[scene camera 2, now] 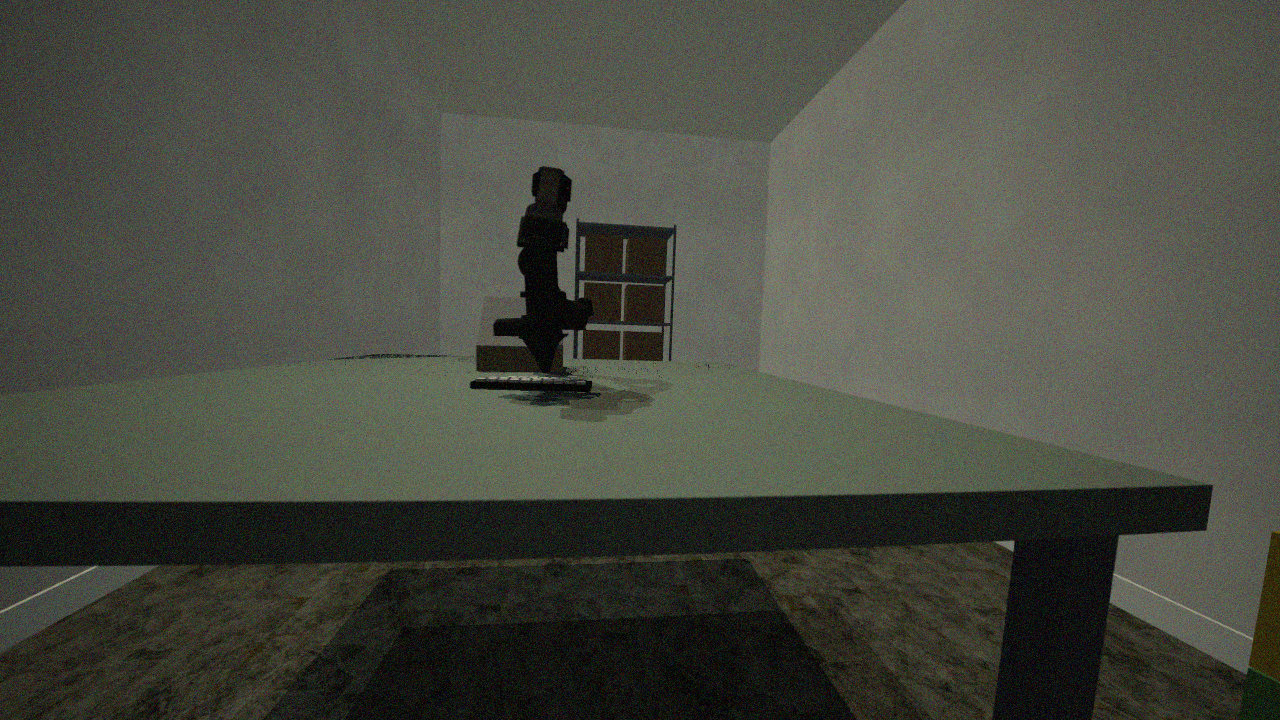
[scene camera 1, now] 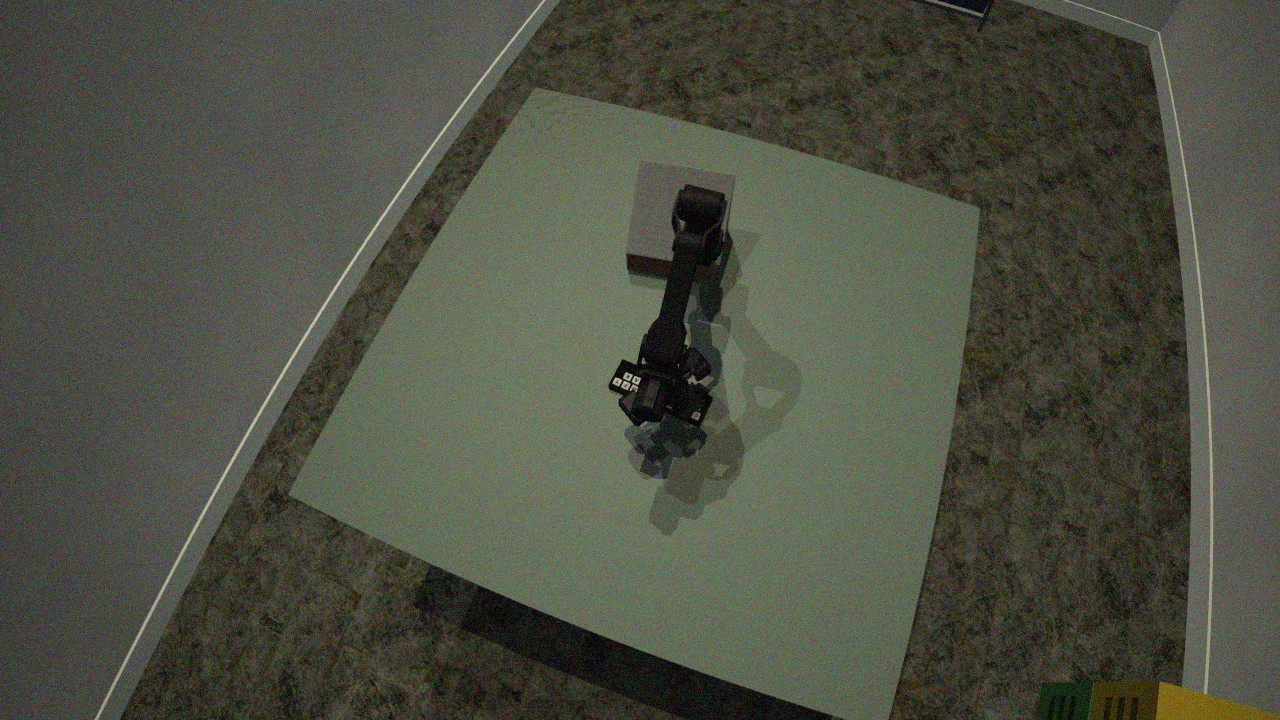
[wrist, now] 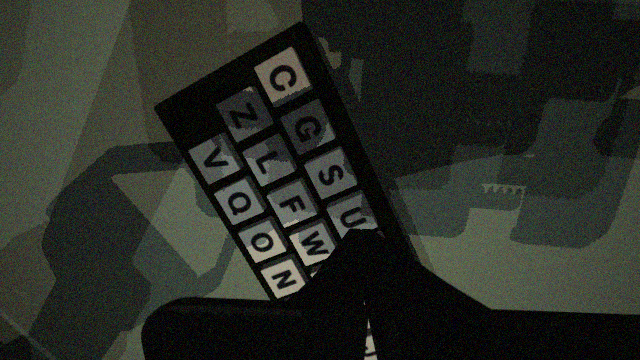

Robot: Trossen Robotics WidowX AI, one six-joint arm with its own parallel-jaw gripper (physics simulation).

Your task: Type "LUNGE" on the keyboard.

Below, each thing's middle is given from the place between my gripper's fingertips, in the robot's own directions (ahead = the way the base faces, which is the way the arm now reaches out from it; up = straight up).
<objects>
Now: hand 20 mm past the black keyboard (scene camera 2: pixel 512 382), 30 mm to the left of it and 20 mm above it.
</objects>
